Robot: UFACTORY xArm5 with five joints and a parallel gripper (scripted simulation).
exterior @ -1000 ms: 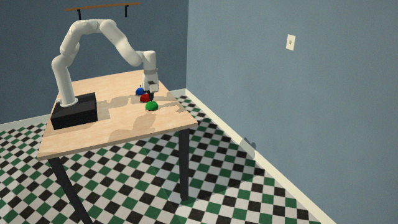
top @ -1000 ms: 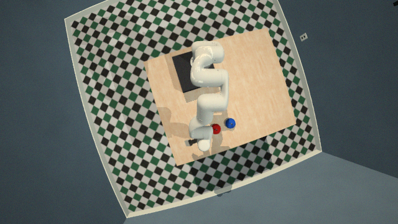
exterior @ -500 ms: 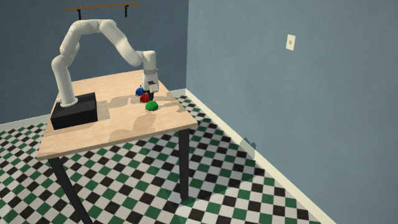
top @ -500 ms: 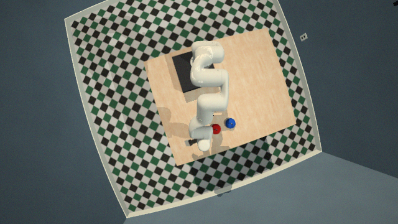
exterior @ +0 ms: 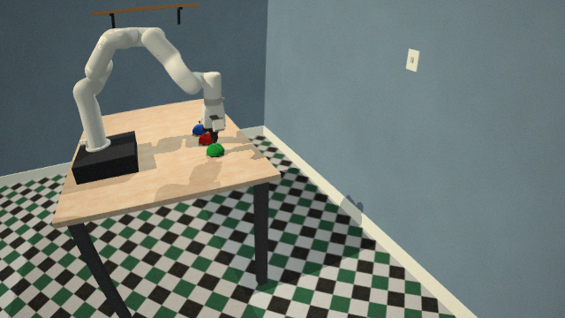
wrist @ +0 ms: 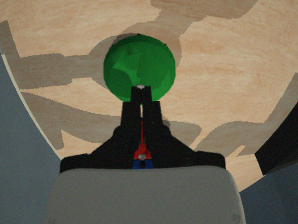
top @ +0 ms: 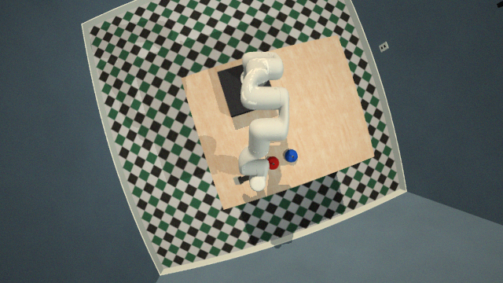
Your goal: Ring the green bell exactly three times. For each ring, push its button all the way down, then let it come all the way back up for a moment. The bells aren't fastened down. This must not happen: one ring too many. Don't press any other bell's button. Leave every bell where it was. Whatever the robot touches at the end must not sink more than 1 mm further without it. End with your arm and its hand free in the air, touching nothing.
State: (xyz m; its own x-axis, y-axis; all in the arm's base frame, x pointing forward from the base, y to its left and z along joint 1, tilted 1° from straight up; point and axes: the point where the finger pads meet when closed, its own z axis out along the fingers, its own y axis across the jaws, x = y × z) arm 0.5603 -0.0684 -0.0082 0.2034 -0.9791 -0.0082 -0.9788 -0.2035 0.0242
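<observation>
The green bell lies 4 cm below my hand. Also, from my hand: blue bell: 5 cm behind, 26 cm to the left, 4 cm below; then red bell: 3 cm behind, 13 cm to the left, 4 cm below.
</observation>
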